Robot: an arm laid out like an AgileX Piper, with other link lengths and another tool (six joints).
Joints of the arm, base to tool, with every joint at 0 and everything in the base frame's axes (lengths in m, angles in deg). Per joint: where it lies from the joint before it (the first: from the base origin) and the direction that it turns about. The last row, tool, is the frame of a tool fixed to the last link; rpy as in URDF.
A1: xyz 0 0 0.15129 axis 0 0 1
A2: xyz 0 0 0 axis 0 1 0
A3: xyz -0.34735 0 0.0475 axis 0 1 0
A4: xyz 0.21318 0 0.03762 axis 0.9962 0 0.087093
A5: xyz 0 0 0 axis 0 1 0
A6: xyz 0.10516 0 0.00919 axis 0.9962 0 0.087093
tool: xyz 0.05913 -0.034 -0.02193 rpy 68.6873 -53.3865 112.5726
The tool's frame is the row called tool.
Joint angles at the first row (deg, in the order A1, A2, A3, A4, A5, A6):
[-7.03, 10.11, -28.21, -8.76, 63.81, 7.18]
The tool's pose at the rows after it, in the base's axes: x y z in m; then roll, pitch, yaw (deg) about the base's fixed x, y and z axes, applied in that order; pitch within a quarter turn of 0, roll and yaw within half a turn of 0:
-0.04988, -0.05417, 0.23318, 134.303, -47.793, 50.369
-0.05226, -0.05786, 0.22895, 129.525, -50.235, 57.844
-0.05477, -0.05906, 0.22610, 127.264, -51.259, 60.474
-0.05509, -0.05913, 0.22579, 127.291, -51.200, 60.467
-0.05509, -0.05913, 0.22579, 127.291, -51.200, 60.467
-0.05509, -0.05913, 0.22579, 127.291, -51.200, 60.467
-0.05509, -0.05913, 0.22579, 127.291, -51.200, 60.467
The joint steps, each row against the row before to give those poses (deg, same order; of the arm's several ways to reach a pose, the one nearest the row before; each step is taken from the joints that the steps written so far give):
[6.87, -4.78, 0.00, 0.00, 0.21, 0.05]
[3.90, -4.16, 0.00, 0.00, 0.19, 0.00]
[0.93, -2.10, 0.00, -0.02, 0.34, 0.00]
[0.00, -0.08, 0.00, 0.00, 0.13, -0.06]
[0.00, 0.00, 0.00, 0.00, 0.00, 0.00]
[0.00, 0.00, 0.00, 0.00, 0.00, 0.00]
[0.00, 0.00, 0.00, 0.00, 0.00, 0.00]

